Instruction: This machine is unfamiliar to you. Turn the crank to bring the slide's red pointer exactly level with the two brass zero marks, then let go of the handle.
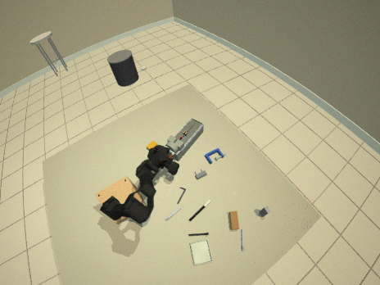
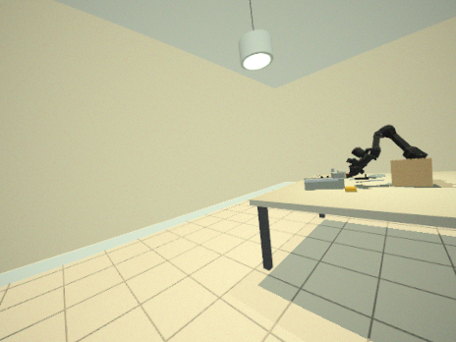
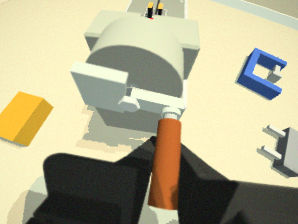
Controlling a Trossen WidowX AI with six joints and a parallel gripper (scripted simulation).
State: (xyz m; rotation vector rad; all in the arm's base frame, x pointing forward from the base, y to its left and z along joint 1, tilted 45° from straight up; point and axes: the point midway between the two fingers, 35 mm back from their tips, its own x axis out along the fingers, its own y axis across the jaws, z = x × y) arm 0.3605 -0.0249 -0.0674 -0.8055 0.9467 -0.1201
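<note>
My gripper tip is now 11 cm short of the red pointer, 6 cm to the right of it and 2 cm below it. From my gripper tip the other things lie so: grey clamp 15 cm to the right, 7 cm ahead, 5 cm below; then brown crank handle 2 cm behind, 2 cm above; then orange block 18 cm to the left, 5 cm below, 3 cm behind.
</note>
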